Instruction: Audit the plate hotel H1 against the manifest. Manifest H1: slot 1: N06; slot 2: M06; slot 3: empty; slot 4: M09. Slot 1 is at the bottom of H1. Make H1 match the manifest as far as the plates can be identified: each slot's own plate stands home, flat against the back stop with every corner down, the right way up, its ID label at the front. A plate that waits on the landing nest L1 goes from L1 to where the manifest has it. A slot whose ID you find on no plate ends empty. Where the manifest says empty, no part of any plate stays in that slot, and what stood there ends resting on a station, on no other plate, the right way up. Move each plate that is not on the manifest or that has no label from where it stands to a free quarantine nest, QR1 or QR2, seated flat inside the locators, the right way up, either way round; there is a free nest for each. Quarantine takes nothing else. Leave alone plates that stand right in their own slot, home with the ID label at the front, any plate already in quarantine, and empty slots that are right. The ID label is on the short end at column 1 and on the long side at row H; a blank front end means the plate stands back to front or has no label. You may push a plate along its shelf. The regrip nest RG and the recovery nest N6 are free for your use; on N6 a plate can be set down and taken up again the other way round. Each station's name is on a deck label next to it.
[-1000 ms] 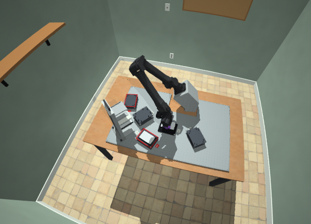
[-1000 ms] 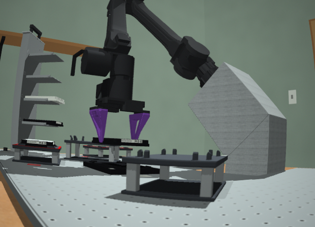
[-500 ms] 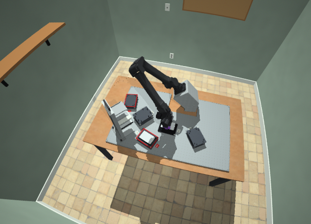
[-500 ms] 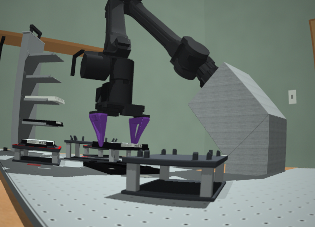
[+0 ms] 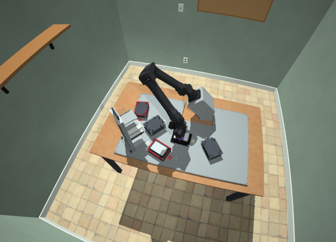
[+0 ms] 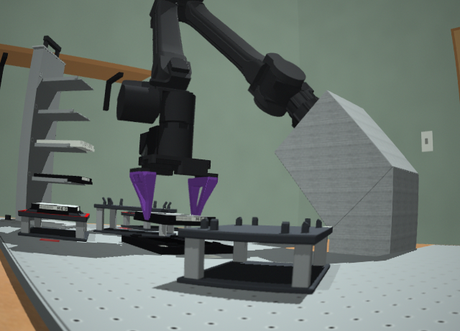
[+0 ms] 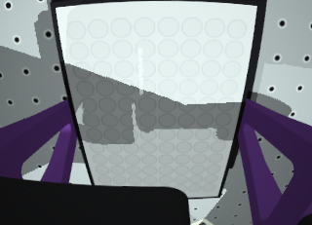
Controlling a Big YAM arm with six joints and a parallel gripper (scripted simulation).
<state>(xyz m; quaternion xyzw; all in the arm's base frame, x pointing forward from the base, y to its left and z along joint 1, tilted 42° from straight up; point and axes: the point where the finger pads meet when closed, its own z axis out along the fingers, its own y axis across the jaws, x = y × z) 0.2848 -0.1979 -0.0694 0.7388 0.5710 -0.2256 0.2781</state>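
My hand is 50 mm above the flat black nest and 10 mm to the right of it. The rest, counted from my hand: regrip nest 240 mm to the right, 100 mm behind; then RG deck label 170 mm behind, 160 mm to the right, 50 mm below; then N6 deck label 110 mm to the left, 50 mm below, 20 mm ahead.
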